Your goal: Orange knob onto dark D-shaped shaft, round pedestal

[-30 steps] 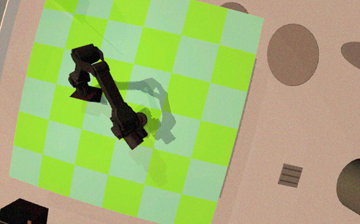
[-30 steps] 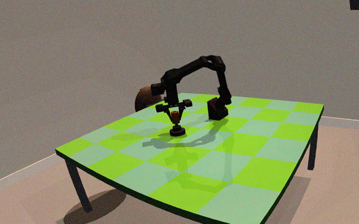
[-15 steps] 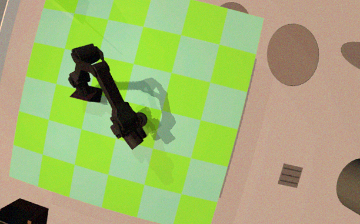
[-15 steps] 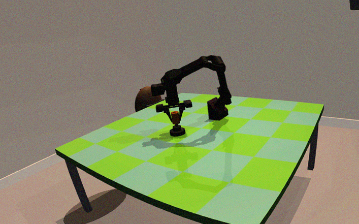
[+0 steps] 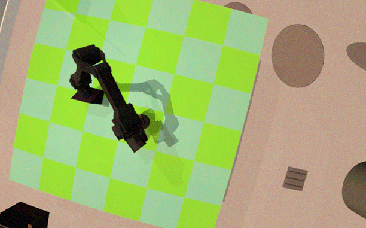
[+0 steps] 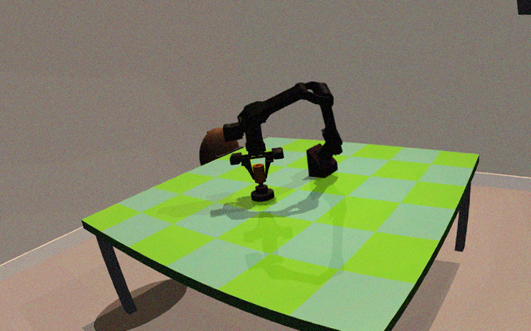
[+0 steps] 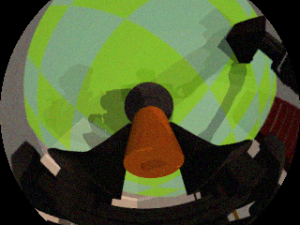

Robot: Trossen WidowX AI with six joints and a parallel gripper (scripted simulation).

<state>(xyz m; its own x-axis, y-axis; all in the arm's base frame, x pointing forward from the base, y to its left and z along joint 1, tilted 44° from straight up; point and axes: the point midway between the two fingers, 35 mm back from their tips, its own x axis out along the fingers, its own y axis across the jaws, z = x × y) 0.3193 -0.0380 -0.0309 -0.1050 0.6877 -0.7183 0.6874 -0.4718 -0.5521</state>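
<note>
My gripper tip is now 20 mm below the orange knob. From my gripper tip the other things lie so: dark round pedestal 40 mm below.
</note>
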